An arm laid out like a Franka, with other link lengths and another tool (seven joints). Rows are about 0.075 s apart.
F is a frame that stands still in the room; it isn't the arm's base.
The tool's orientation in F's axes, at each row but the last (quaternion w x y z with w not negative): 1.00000 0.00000 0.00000 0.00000; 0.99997 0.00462 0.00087 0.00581; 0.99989 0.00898 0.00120 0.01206; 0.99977 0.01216 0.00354 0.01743; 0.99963 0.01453 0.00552 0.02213; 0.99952 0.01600 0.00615 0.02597; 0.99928 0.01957 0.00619 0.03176; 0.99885 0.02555 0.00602 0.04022; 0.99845 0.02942 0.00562 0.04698; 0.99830 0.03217 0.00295 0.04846; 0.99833 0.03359 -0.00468 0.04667; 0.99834 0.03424 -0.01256 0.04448
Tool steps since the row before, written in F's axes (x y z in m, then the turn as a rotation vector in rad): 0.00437 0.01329 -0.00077 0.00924 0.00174 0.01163; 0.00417 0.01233 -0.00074 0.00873 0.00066 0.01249; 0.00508 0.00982 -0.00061 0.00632 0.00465 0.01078; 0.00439 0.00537 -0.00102 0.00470 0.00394 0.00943; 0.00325 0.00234 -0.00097 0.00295 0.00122 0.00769; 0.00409 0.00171 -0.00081 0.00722 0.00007 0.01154; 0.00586 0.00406 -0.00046 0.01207 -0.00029 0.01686; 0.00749 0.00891 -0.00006 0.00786 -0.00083 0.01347; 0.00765 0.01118 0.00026 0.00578 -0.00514 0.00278; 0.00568 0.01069 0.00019 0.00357 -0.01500 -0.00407; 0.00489 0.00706 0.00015 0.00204 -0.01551 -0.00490; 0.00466 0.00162 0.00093 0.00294 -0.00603 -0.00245
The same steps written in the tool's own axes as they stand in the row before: 0.00437 0.01329 -0.00077 0.00924 0.00174 0.01163; 0.00431 0.01227 -0.00085 0.00872 0.00067 0.01250; 0.00532 0.00968 -0.00077 0.00641 0.00469 0.01071; 0.00458 0.00519 -0.00112 0.00477 0.00400 0.00937; 0.00336 0.00217 -0.00100 0.00292 0.00131 0.00769; 0.00418 0.00147 -0.00081 0.00708 0.00007 0.01163; 0.00611 0.00366 -0.00054 0.01184 -0.00039 0.01702; 0.00818 0.00827 -0.00040 0.00763 -0.00076 0.01360; 0.00867 0.01041 -0.00028 0.00525 -0.00548 0.00316; 0.00669 0.01008 -0.00044 0.00211 -0.01551 -0.00307; 0.00553 0.00657 -0.00036 0.00053 -0.01592 -0.00385; 0.00481 0.00125 0.00071 0.00233 -0.00642 -0.00209
